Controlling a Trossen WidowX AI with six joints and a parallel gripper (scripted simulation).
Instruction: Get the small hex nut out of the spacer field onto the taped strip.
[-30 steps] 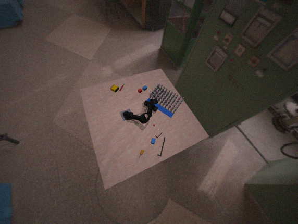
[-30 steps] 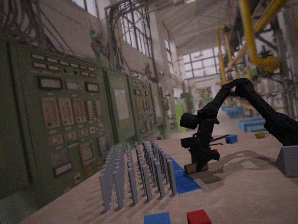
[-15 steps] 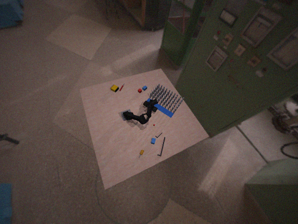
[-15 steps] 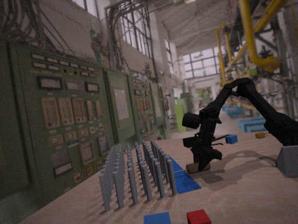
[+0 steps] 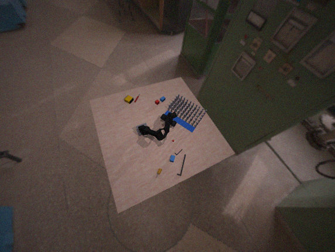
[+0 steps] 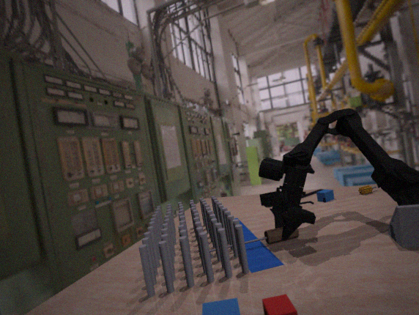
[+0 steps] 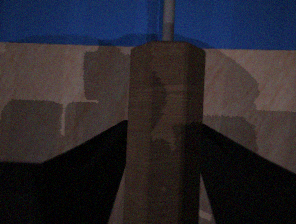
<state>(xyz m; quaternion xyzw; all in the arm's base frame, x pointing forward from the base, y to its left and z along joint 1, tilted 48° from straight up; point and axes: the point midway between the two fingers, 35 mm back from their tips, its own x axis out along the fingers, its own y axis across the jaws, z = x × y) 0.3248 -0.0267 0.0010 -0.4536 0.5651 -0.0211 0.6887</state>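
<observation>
Now: the blue taped strip 120 mm ahead of my gripper tip, 30 mm to the right of it and 10 mm below it. From my gripper tip the other things lie so: yellow scraper (350 mm behind, 470 mm to the right, 10 mm above); yellow block (330 mm behind, 480 mm to the left, 10 mm above); red cube (20 mm behind, 320 mm to the left, 10 mm above).
</observation>
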